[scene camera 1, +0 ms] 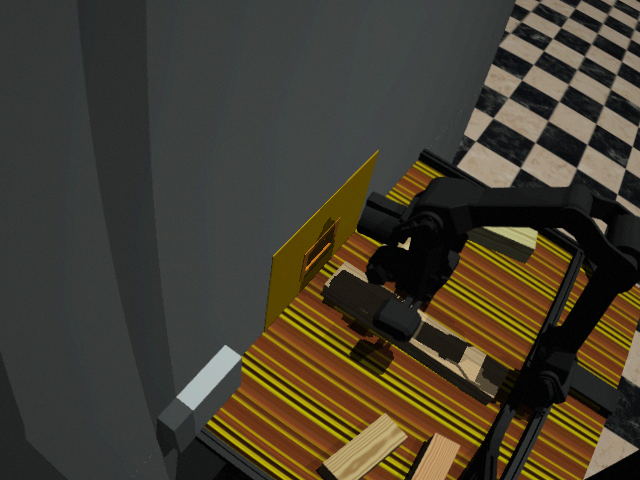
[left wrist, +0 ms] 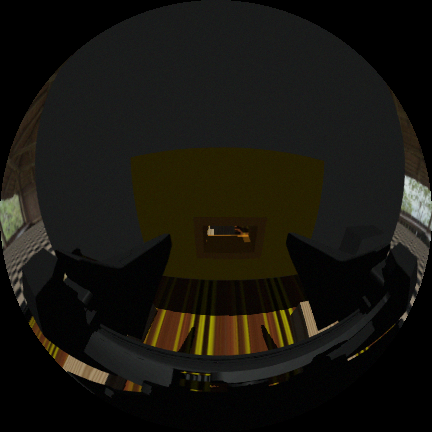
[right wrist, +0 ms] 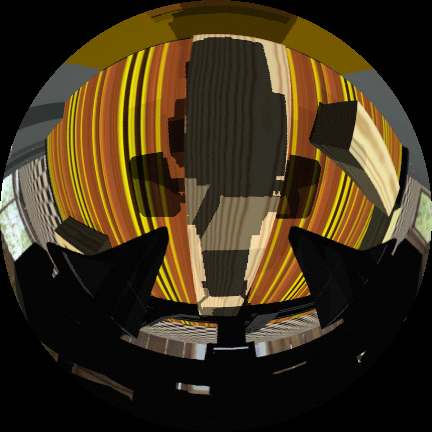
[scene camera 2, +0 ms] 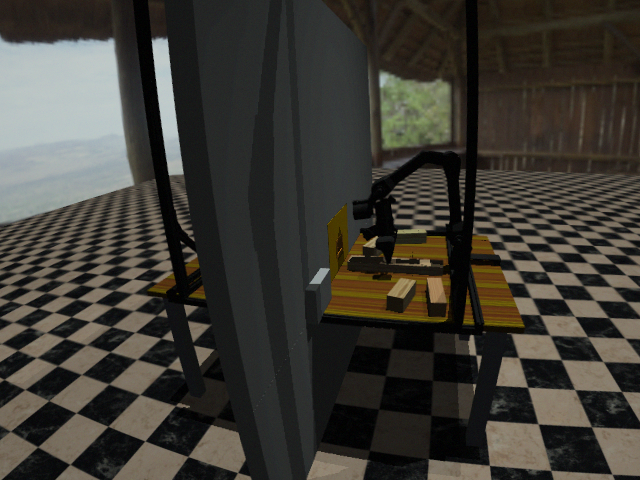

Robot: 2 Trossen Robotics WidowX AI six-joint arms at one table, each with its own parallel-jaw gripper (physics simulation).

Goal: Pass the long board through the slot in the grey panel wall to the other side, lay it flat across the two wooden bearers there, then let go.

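Places are measured from the left arm's base along level axes (x up, y left, z back), in metres.
Where they show: left gripper, fingertip midpoint: (left wrist: 230,239); right gripper, fingertip midpoint: (right wrist: 230,232) (scene camera 2: 390,258); right arm's base, origin of the base link: (scene camera 1: 535,392) (right wrist: 230,318).
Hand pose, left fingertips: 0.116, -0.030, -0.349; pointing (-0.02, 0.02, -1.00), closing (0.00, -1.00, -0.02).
Observation:
Things, the pixels of their top centre, and the offset from my left fingertips, as dx, dy, dz. "pt": a spot on its surface instead.
- long board, middle of its top: (right wrist: 227,246) (scene camera 1: 418,328) (left wrist: 221,212) (scene camera 2: 395,260) -0.103, +0.004, -0.334
- slot's brown rim, surface spot: (left wrist: 199,240) pt -0.052, +0.037, -0.081
- wooden block, middle of its top: (scene camera 1: 366,450) (right wrist: 73,254) (scene camera 2: 402,287) -0.088, -0.228, -0.376
- pinker block, middle of its top: (scene camera 2: 436,289) -0.091, -0.220, -0.476
- greenish block, middle of its top: (scene camera 1: 498,224) (right wrist: 381,248) (scene camera 2: 406,231) -0.088, +0.298, -0.355
- pale grey block, surface spot: (scene camera 1: 211,379) pt -0.035, -0.293, -0.153
The long board (scene camera 1: 351,297) (scene camera 2: 361,265) (right wrist: 230,115) lies on the table, one end near the yellow panel (scene camera 1: 289,268) (left wrist: 225,185) around the slot in the grey wall (scene camera 1: 232,155) (scene camera 2: 232,206). My right gripper (scene camera 1: 390,291) (right wrist: 230,232) is open and empty just above the board, fingers to either side of it. My left gripper (left wrist: 230,239) is open and empty on the other side, facing the slot's brown rim (left wrist: 199,240). Two pale wooden pieces, perhaps the bearers, show partly in the left wrist view, one at lower right (left wrist: 308,320) and one at lower left (left wrist: 87,370).
On the board's side, a wooden block (scene camera 1: 364,446) (scene camera 2: 401,294) and a pinker block (scene camera 1: 436,457) (scene camera 2: 436,296) lie near the table's front. A greenish block (scene camera 1: 506,240) (scene camera 2: 411,236) lies at the back. A pale grey block (scene camera 1: 211,379) (scene camera 2: 318,294) juts from the wall.

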